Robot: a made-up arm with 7 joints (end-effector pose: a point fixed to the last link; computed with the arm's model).
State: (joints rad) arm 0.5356 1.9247 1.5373 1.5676 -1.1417 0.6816 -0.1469
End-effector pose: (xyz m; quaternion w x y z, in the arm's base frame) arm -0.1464 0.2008 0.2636 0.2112 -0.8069 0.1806 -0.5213
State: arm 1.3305 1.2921 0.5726 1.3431 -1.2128 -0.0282 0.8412
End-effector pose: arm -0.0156 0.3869 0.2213 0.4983 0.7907 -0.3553 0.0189
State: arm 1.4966 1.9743 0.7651 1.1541 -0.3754 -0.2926 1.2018
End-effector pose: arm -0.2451 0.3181 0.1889 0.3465 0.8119 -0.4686 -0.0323
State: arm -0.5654 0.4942 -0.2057 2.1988 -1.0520 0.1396 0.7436
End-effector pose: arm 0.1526 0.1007 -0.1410 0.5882 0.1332 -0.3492 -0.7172
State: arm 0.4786 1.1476 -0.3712 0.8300 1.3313 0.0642 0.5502
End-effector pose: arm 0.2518 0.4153 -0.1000 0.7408 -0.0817 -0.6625 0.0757
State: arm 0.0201 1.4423 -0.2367 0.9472 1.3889 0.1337 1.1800
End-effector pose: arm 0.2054 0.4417 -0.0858 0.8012 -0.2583 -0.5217 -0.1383
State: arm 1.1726 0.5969 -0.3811 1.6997 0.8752 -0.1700 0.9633
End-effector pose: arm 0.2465 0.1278 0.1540 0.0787 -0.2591 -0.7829 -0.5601
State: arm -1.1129 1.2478 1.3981 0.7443 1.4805 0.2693 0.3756
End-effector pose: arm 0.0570 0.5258 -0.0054 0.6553 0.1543 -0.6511 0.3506
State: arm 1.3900 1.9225 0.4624 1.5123 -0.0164 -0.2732 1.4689
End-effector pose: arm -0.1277 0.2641 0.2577 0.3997 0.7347 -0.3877 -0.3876
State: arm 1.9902 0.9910 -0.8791 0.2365 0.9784 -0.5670 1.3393
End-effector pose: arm 0.2309 0.4564 0.1452 0.3216 0.1125 -0.8702 -0.3559
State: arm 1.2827 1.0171 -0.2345 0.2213 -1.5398 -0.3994 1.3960
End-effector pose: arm 0.2395 0.4816 -0.0135 0.8421 0.1227 0.1738 -0.4956
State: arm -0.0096 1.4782 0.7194 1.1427 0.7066 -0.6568 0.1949
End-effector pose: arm 0.1778 0.4202 0.1266 0.2387 0.4000 -0.8651 -0.1860
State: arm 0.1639 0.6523 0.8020 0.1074 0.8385 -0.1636 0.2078
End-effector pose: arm 0.0724 0.4043 -0.3201 0.6097 0.1548 -0.4541 0.6309
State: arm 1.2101 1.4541 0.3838 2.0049 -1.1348 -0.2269 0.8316
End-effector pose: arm 0.0020 0.2013 0.2312 0.1745 0.9472 -0.1661 -0.2116
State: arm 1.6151 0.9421 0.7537 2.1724 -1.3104 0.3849 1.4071
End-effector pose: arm -0.1098 0.2348 0.1504 0.3633 0.6686 -0.6069 0.2295
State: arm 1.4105 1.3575 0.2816 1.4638 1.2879 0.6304 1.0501
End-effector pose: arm 0.0120 0.3381 0.2477 0.2344 -0.1286 -0.8751 -0.4034
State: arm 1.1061 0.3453 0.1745 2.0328 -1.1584 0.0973 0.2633
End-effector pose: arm 0.1369 0.1857 0.1858 0.1148 0.6871 -0.7155 -0.0528
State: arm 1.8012 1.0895 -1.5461 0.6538 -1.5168 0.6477 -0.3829
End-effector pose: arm 0.3039 0.3895 0.0753 0.0319 -0.9340 -0.0989 0.3419
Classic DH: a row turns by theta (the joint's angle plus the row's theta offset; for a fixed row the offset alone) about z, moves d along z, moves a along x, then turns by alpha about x. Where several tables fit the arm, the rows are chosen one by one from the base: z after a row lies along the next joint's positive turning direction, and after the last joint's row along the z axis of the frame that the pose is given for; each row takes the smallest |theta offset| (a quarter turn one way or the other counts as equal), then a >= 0, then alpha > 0; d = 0 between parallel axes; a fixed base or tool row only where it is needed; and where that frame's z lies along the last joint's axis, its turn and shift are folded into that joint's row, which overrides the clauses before.
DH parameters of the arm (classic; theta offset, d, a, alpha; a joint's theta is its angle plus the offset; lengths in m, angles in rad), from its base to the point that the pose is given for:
base (fixed): 0 0 0 1.5708
joint 1: 1.5708 -0.129 0 1.5708
joint 2: 1.5708 0 0 1.5708
joint 3: 1.5708 -0.171 0 1.5708
joint 4: 0 0 0 -1.5708
joint 5: 0 -0.258 0 -1.5708
joint 6: -1.5708 0 0 1.5708
joint 7: 1.5708 0 0 1.5708
tool (fixed): -1.5708 0 0 0

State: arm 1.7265 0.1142 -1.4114 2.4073 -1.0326 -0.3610 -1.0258
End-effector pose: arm -0.0052 -0.0429 0.0270 0.6730 0.2472 0.6927 0.0783
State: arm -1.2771 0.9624 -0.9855 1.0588 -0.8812 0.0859 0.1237
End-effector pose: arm -0.2740 0.2659 -0.2127 0.4232 -0.3252 0.2471 -0.8088
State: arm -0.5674 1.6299 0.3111 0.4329 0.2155 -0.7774 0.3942
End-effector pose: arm 0.1175 0.5315 -0.0073 0.6978 0.4253 -0.3078 -0.4872
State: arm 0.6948 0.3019 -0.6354 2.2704 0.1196 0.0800 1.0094
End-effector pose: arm 0.1473 0.0186 0.0714 0.0842 -0.2305 -0.6482 -0.7208
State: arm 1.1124 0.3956 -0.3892 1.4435 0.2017 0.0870 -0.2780
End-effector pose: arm 0.3069 0.1179 0.1126 0.3603 0.1257 -0.9226 -0.0557
